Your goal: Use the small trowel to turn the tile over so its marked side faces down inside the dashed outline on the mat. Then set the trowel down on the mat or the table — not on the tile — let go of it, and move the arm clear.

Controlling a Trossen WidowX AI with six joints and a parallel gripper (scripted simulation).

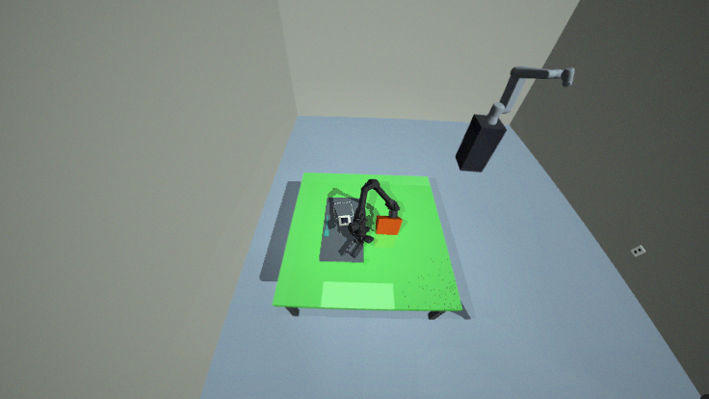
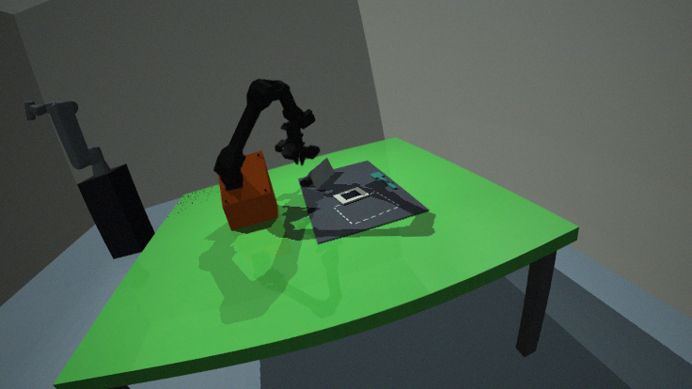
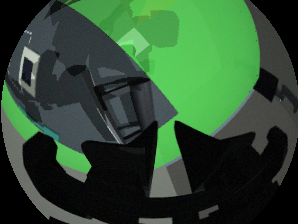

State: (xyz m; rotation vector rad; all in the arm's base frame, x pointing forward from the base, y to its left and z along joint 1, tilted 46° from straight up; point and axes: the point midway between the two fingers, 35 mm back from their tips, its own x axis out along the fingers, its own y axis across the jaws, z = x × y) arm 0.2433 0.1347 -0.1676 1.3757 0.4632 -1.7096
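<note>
Right now the small trowel is 6 cm below my gripper tip, 4 cm ahead of it and 2 cm to the right of it. Also, from my gripper tip: dark mat 21 cm to the right, 16 cm ahead, 11 cm below; then teal t-shaped tool 30 cm ahead, 18 cm to the right, 9 cm below; then tile 27 cm to the right, 15 cm ahead, 9 cm below.
</note>
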